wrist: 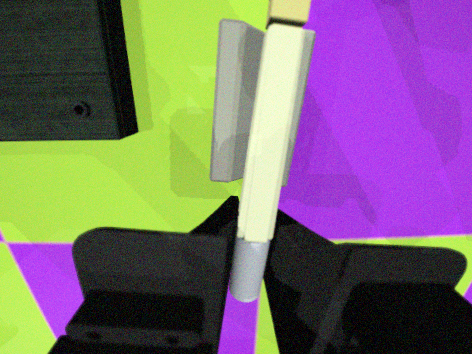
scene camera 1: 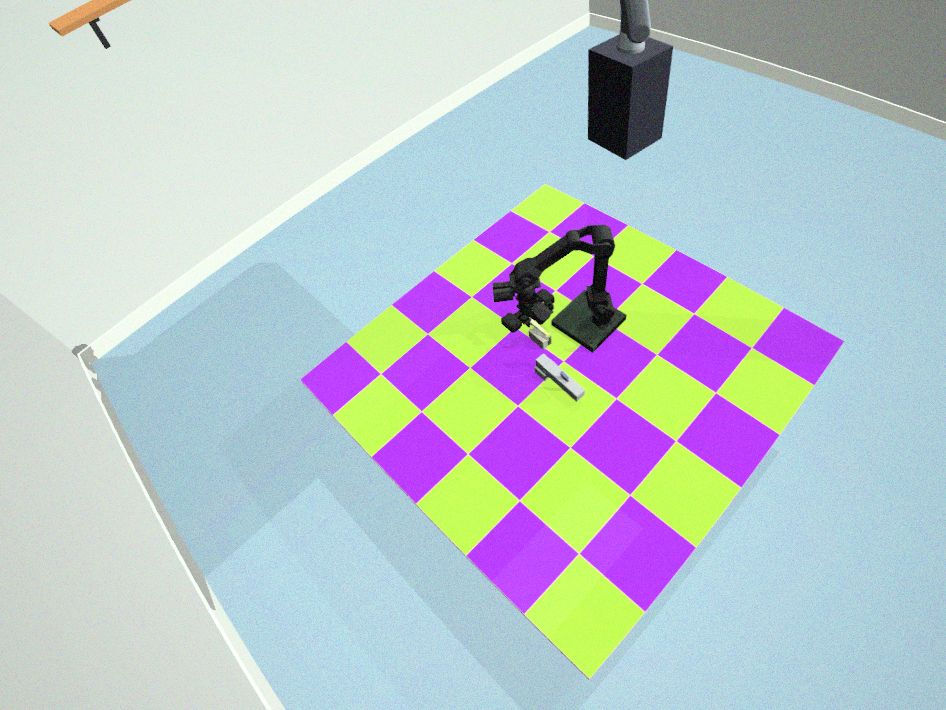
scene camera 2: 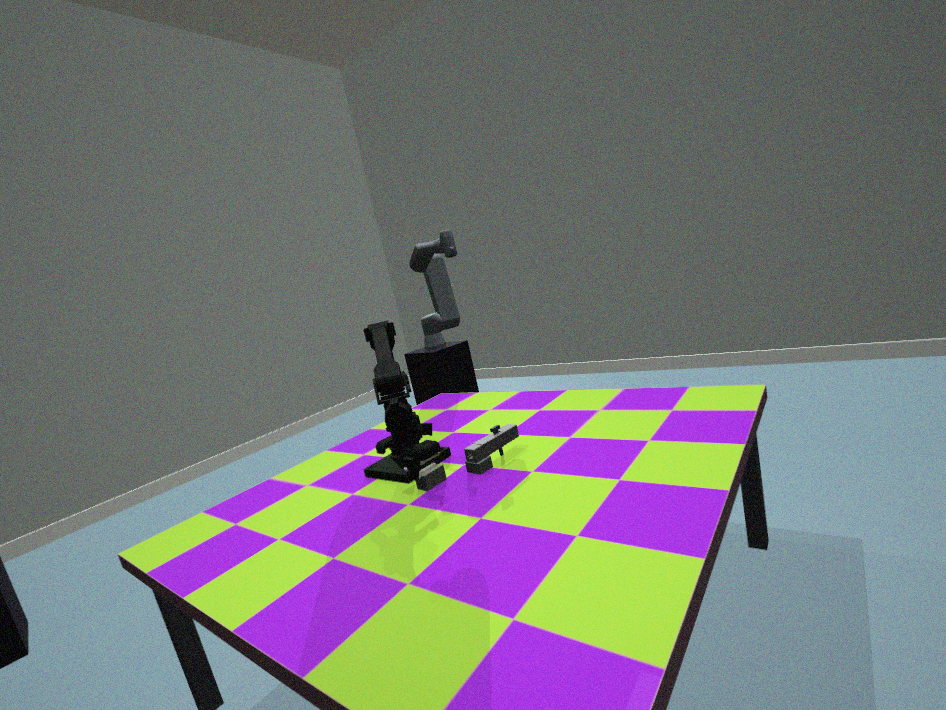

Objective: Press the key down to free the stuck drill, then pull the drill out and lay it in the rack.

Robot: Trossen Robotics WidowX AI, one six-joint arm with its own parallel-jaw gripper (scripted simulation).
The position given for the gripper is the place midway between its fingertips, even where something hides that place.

Note:
The gripper (scene camera 2: 414, 479) holds a drill (wrist: 273, 111). Further things: a grey grooved rack (wrist: 239, 44).
The gripper is seen too in the wrist view (wrist: 245, 204) and in scene camera 1 (scene camera 1: 529, 325).

